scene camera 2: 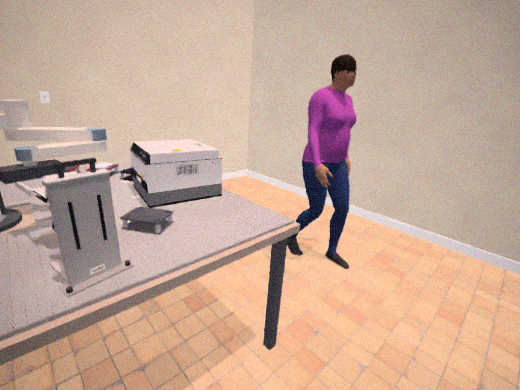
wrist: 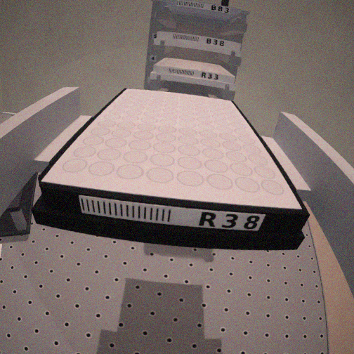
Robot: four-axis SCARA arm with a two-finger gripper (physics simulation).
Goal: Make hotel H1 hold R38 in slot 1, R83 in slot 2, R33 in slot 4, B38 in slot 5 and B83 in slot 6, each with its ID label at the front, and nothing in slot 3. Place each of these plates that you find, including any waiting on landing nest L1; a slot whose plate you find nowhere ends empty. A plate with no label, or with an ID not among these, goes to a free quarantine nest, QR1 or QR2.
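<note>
My gripper (wrist: 178,113) is shut on plate R38 (wrist: 170,145), a black plate with a white top, its R38 label facing the wrist camera. Beyond it in the wrist view stands the hotel (wrist: 150,60), with plate B83 (wrist: 200,6) at the top, plate B38 (wrist: 197,41) in slot 5 below it, and plate R33 (wrist: 192,72) in slot 4 below that. The lower slots are hidden behind the held plate. In the scene view the hotel (scene camera 2: 87,225) shows its grey back panel, with the arm behind it; the fingers and held plate cannot be made out there.
A white and dark grey box-shaped instrument (scene camera 2: 182,167) stands on the table (scene camera 2: 225,220). A low dark nest (scene camera 2: 147,216) is between it and the hotel. A dark nest part (wrist: 17,215) shows at the wrist view's left. A person (scene camera 2: 331,130) in purple is beyond the table corner.
</note>
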